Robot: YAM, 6 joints.
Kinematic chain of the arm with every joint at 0, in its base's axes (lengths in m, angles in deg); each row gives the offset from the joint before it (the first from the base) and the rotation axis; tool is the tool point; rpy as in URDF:
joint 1: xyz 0 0 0.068 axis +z
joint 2: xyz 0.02 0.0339 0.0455 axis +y
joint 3: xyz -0.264 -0.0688 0 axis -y
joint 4: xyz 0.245 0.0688 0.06 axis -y
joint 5: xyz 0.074 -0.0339 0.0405 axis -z
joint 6: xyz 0.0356 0 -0.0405 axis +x
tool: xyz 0 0 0 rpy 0 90 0
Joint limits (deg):
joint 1: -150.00..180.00
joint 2: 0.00..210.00
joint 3: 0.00..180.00
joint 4: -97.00..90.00
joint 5: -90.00..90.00
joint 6: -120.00..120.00
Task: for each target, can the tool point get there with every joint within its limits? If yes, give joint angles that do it. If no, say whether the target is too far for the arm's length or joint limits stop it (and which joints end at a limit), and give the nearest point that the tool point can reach.
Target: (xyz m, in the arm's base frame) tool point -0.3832 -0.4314 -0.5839
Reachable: no: too far | nearest point -0.2858 -0.3218 -0.3314 | short by 0.292 m
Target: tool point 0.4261 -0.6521 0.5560
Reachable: no: too far | nearest point 0.3067 -0.4693 0.4287 | short by 0.253 m
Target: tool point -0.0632 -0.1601 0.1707
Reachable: yes | joints -110.67 55.27 25.89 -27.66 4.25 3.89
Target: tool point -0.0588 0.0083 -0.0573
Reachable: yes | joints -13.50 193.01 24.98 -11.01 9.19 89.94
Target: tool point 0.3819 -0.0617 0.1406
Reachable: yes | joints -6.76 110.33 51.35 35.89 27.35 32.89
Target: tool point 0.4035 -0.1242 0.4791
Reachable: yes | joints -21.00 106.73 107.35 31.19 -53.58 -87.70
